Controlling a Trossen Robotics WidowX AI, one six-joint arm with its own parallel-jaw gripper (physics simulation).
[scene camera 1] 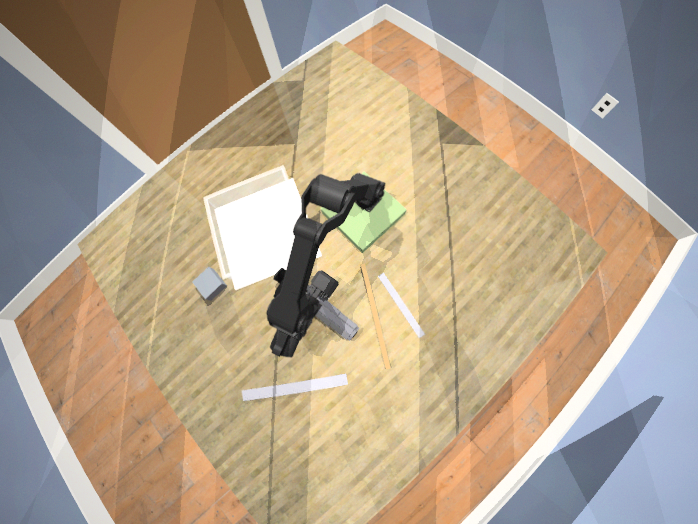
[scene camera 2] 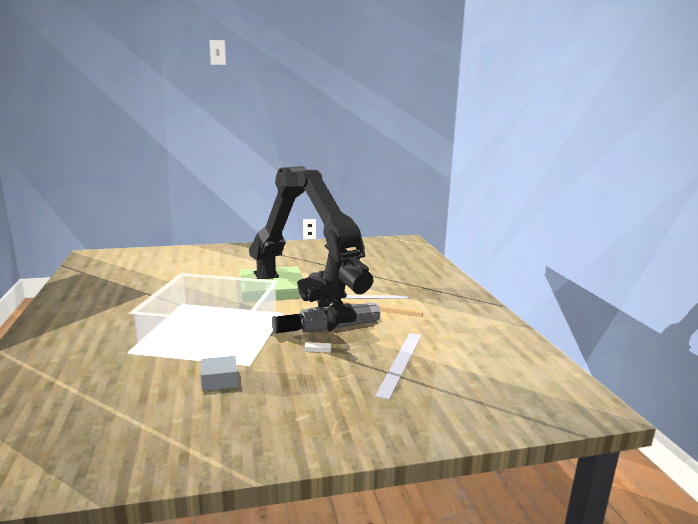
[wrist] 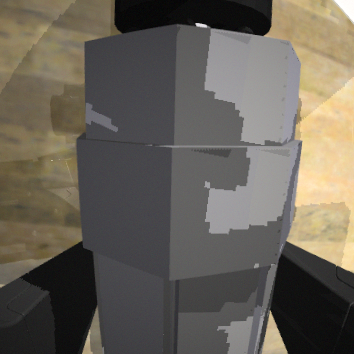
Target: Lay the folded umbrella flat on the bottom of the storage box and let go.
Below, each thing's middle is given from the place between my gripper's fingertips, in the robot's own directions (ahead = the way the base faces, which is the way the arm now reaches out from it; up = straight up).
Scene:
My hand is 280 mm to the left of the storage box (scene camera 2: pixel 208 316), 60 mm past it and 40 mm below it.

